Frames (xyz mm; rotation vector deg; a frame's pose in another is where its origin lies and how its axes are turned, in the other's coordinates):
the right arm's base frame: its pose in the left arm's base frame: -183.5 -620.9 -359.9 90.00 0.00 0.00
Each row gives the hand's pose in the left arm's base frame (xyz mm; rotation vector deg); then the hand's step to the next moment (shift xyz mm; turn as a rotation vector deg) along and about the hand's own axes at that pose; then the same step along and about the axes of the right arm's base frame.
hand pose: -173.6 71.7 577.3 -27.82 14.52 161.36
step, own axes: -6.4 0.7 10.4 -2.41 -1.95 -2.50
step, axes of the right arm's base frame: 2.5 12.0 -0.1 3.51 -1.72 -0.74
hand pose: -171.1 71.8 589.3 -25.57 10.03 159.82
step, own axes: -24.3 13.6 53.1 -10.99 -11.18 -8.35
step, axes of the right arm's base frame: 2.5 58.9 10.8 15.89 -5.13 -6.05
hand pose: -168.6 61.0 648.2 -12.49 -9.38 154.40
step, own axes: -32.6 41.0 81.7 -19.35 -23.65 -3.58
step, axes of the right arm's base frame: -2.1 78.2 57.5 27.62 2.47 -13.33
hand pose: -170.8 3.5 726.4 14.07 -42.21 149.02
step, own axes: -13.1 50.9 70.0 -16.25 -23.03 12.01
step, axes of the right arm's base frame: -7.2 32.0 81.1 25.40 16.19 -5.61
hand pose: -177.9 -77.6 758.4 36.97 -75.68 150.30
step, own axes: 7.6 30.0 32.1 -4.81 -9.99 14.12
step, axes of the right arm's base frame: -5.9 -1.9 44.2 11.80 12.66 4.78
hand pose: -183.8 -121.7 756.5 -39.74 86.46 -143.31
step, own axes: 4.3 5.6 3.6 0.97 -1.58 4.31
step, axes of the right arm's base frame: -2.8 -2.1 7.1 1.28 3.36 3.02
